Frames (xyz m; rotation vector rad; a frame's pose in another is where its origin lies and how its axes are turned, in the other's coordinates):
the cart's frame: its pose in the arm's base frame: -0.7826 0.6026 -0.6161 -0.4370 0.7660 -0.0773
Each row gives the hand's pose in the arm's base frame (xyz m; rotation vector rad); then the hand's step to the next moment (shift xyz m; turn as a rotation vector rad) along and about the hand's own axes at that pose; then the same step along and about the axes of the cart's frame.
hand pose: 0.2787 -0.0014 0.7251 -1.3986 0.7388 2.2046
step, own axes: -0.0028 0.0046 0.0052 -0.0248 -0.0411 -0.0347
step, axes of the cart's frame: -0.0072 -0.0021 -0.0003 0.0394 0.0010 0.0442
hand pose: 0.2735 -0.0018 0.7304 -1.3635 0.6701 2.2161
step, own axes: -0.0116 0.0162 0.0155 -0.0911 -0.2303 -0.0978
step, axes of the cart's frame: -0.0229 -0.0106 -0.0001 0.1478 0.0747 0.2085
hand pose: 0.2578 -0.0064 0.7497 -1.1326 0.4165 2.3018
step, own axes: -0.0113 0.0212 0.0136 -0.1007 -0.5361 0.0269
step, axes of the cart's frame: -0.0197 -0.0189 -0.0041 0.1092 0.3133 0.4338
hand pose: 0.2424 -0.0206 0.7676 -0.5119 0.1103 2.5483
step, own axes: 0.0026 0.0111 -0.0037 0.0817 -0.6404 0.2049
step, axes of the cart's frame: 0.0003 -0.0056 -0.0106 -0.1095 0.4770 0.4682
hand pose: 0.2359 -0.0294 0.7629 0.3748 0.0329 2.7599
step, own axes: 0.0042 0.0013 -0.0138 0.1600 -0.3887 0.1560
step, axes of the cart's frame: 0.0021 0.0062 -0.0129 -0.1792 0.3079 0.2722
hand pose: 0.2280 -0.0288 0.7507 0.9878 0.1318 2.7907
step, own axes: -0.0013 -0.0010 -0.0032 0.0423 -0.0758 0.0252
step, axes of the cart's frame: 0.0015 0.0021 -0.0026 -0.0457 0.0618 0.0475
